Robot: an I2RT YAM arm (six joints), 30 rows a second.
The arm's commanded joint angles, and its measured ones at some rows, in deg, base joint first. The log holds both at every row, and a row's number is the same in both.
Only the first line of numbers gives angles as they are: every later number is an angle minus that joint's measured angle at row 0.
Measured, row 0:
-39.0, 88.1, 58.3, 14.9, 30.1, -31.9
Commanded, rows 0 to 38:
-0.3, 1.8, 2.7, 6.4, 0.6, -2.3
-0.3, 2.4, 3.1, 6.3, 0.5, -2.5
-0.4, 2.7, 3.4, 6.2, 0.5, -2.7
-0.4, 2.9, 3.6, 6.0, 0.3, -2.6
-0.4, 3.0, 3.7, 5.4, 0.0, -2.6
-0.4, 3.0, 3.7, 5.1, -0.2, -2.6
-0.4, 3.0, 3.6, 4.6, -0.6, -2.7
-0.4, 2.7, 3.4, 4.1, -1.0, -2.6
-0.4, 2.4, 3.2, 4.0, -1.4, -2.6
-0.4, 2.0, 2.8, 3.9, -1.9, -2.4
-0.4, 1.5, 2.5, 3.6, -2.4, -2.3
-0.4, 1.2, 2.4, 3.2, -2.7, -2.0
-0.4, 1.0, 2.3, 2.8, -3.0, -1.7
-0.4, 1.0, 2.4, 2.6, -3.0, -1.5
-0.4, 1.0, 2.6, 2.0, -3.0, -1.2
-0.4, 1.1, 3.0, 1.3, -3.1, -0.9
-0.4, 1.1, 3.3, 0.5, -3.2, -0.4
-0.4, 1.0, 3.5, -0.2, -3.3, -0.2
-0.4, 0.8, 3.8, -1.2, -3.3, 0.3
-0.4, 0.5, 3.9, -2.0, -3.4, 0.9
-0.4, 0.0, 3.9, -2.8, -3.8, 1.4
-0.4, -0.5, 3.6, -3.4, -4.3, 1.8
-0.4, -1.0, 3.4, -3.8, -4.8, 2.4
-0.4, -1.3, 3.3, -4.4, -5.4, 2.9
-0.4, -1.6, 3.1, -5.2, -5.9, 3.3
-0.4, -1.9, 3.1, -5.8, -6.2, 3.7
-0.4, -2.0, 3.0, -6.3, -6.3, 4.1
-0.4, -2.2, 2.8, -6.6, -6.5, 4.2
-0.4, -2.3, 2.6, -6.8, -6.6, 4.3
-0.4, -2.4, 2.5, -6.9, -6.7, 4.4
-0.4, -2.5, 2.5, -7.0, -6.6, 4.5
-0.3, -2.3, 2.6, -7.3, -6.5, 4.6
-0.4, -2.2, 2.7, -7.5, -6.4, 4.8
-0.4, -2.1, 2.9, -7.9, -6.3, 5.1
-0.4, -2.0, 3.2, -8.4, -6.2, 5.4
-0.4, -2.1, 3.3, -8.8, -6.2, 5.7
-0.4, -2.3, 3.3, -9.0, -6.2, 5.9
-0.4, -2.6, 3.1, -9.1, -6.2, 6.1
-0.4, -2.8, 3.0, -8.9, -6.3, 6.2
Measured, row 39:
-0.4, -2.1, 2.8, -8.6, -6.1, 4.4
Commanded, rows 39 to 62:
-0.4, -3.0, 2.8, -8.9, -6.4, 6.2
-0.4, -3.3, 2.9, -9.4, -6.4, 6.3
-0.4, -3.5, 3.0, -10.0, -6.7, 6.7
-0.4, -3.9, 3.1, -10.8, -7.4, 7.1
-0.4, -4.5, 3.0, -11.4, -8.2, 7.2
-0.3, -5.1, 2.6, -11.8, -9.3, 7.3
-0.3, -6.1, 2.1, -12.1, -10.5, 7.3
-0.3, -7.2, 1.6, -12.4, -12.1, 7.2
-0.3, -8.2, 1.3, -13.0, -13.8, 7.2
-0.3, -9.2, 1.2, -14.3, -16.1, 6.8
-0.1, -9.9, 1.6, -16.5, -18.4, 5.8
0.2, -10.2, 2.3, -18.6, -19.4, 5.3
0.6, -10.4, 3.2, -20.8, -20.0, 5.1
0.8, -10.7, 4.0, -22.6, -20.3, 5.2
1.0, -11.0, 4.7, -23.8, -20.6, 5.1
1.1, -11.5, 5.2, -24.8, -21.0, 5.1
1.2, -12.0, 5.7, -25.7, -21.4, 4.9
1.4, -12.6, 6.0, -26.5, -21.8, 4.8
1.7, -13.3, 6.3, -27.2, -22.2, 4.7
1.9, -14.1, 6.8, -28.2, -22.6, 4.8
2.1, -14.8, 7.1, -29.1, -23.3, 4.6
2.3, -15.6, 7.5, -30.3, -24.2, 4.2
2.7, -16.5, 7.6, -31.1, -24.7, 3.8
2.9, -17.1, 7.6, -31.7, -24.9, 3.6
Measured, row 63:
2.3, -15.7, 7.0, -28.0, -22.3, 4.8
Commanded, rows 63 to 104:
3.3, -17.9, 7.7, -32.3, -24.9, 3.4
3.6, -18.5, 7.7, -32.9, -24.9, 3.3
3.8, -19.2, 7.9, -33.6, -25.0, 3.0
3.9, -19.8, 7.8, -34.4, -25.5, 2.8
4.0, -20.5, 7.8, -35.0, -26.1, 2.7
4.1, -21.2, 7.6, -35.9, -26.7, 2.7
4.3, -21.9, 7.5, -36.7, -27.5, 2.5
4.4, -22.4, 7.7, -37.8, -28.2, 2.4
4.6, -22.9, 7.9, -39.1, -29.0, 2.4
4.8, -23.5, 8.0, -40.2, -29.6, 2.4
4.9, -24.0, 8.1, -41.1, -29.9, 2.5
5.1, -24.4, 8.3, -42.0, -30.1, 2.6
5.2, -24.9, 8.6, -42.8, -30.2, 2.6
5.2, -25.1, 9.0, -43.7, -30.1, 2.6
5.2, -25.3, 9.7, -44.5, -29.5, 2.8
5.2, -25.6, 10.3, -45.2, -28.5, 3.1
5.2, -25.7, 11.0, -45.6, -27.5, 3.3
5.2, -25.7, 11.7, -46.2, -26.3, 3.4
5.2, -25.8, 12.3, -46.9, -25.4, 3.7
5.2, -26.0, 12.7, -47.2, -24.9, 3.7
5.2, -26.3, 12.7, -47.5, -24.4, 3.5
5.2, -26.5, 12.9, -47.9, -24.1, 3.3
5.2, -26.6, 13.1, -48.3, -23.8, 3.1
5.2, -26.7, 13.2, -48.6, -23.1, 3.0
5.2, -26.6, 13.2, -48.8, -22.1, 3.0
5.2, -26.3, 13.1, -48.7, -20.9, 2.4
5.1, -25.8, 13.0, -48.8, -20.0, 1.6
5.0, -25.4, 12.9, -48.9, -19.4, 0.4
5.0, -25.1, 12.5, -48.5, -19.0, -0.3
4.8, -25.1, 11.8, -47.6, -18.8, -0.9
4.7, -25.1, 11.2, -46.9, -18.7, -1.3
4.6, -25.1, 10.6, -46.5, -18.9, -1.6
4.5, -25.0, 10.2, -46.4, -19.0, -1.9
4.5, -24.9, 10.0, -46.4, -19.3, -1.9
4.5, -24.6, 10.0, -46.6, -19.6, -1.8
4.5, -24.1, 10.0, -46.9, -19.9, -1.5
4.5, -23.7, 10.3, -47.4, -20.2, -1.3
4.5, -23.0, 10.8, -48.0, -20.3, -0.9
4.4, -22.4, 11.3, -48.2, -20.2, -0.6
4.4, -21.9, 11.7, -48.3, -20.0, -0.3
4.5, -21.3, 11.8, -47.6, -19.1, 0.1
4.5, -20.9, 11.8, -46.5, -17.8, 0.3
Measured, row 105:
4.5, -21.6, 11.1, -48.3, -19.9, -0.9
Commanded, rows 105 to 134:
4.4, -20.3, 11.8, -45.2, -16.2, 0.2
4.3, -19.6, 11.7, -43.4, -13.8, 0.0
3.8, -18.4, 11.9, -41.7, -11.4, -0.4
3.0, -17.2, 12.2, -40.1, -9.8, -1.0
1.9, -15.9, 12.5, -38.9, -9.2, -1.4
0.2, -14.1, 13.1, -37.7, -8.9, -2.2
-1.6, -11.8, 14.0, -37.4, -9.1, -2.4
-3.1, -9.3, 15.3, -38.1, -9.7, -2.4
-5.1, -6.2, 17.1, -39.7, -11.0, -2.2
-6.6, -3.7, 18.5, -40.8, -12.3, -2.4
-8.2, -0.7, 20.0, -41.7, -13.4, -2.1
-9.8, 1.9, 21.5, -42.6, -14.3, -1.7
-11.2, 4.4, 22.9, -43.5, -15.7, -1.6
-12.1, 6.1, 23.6, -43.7, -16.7, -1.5
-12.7, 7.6, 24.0, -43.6, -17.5, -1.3
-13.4, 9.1, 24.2, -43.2, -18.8, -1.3
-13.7, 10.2, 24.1, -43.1, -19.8, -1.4
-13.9, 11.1, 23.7, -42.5, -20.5, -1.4
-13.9, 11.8, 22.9, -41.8, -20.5, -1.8
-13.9, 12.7, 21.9, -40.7, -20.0, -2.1
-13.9, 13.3, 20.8, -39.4, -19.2, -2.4
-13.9, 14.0, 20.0, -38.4, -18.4, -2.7
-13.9, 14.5, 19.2, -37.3, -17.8, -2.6
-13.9, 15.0, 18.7, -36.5, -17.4, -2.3
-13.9, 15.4, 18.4, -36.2, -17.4, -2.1
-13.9, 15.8, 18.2, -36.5, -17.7, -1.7
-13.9, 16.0, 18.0, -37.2, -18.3, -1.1
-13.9, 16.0, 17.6, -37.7, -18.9, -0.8
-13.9, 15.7, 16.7, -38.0, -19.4, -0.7
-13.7, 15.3, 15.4, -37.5, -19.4, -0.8
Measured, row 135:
-13.9, 15.8, 17.2, -37.7, -17.9, -2.1
